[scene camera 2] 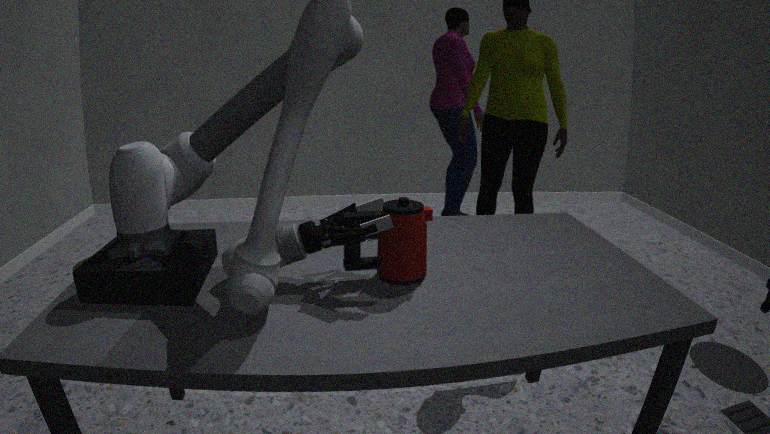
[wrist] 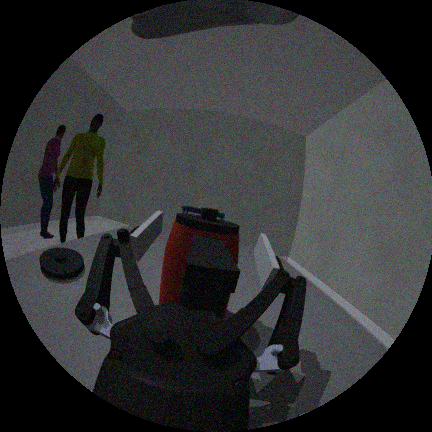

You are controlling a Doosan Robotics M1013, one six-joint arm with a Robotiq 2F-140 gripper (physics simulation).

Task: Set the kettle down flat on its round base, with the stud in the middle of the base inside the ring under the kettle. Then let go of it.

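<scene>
A red kettle with a black lid stands upright on the table. Its black handle points toward the arm. The round black base, with a small stud in its middle, lies on the table at the left in the wrist view, apart from the kettle; it does not show in the scene view. My gripper is open. Its fingers stand wide on either side of the handle's upper part, with nothing gripped. The kettle's underside and its ring are hidden.
The grey table carries the arm's black mounting block at the left in the scene view. Two people, one in a yellow top and one in a magenta top, stand beyond the table's far edge.
</scene>
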